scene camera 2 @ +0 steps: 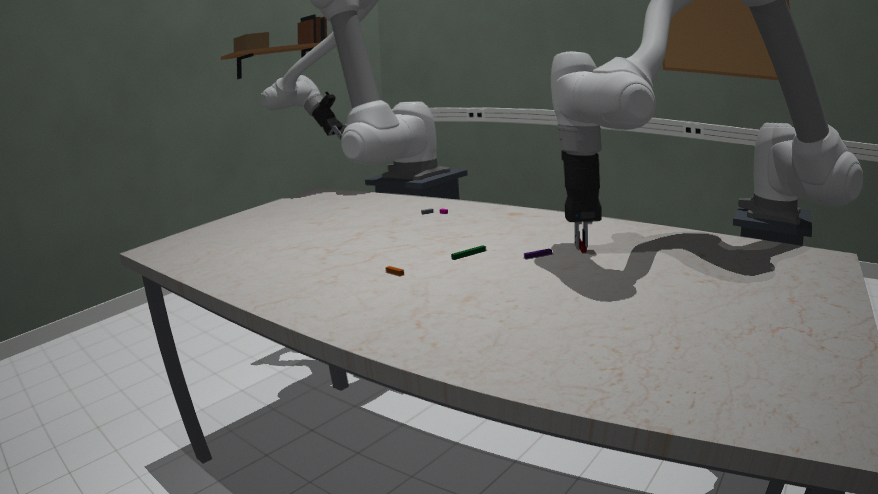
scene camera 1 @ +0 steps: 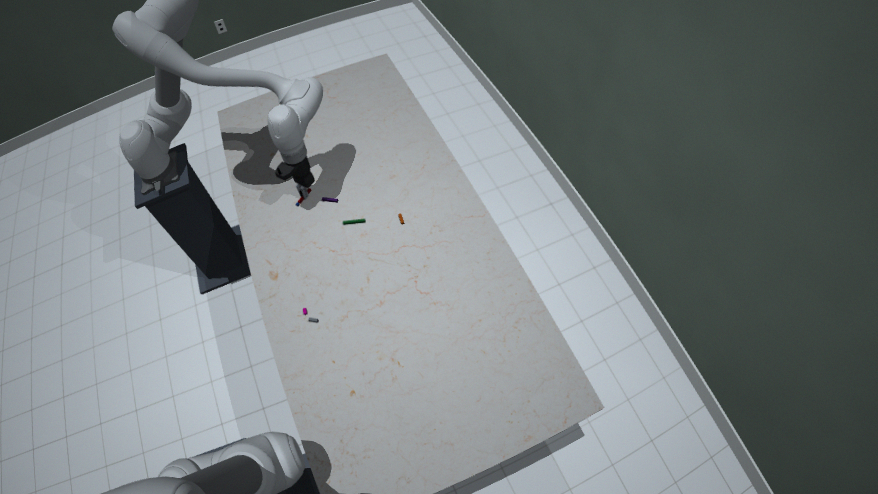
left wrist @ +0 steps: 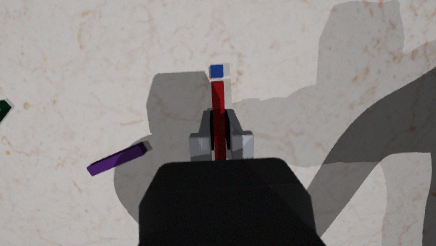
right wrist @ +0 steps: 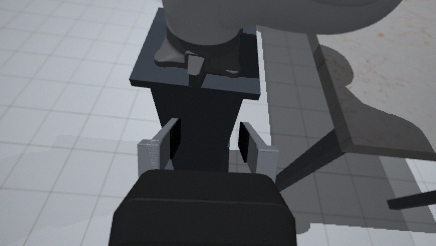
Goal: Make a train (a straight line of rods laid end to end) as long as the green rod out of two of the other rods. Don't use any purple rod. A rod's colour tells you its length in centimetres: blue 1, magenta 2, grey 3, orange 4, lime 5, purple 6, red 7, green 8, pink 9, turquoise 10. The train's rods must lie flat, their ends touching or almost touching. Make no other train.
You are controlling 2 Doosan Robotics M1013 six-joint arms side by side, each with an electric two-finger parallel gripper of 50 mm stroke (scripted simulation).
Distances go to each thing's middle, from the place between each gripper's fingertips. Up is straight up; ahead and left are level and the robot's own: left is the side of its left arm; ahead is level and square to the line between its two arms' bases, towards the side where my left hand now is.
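Labels:
The purple rod (left wrist: pixel 137 150) sits 60 mm to the right of my left hand (scene camera 2: pixel 581 246), 80 mm ahead of it and 20 mm below it. As for the red rod (left wrist: pixel 217 87), my left hand is 20 mm above it.
The red rod is 550 mm ahead of my right hand, 1220 mm to the left of it and 150 mm below it. From that same right hand, the purple rod is 630 mm ahead, 1160 mm to the left and 150 mm below.

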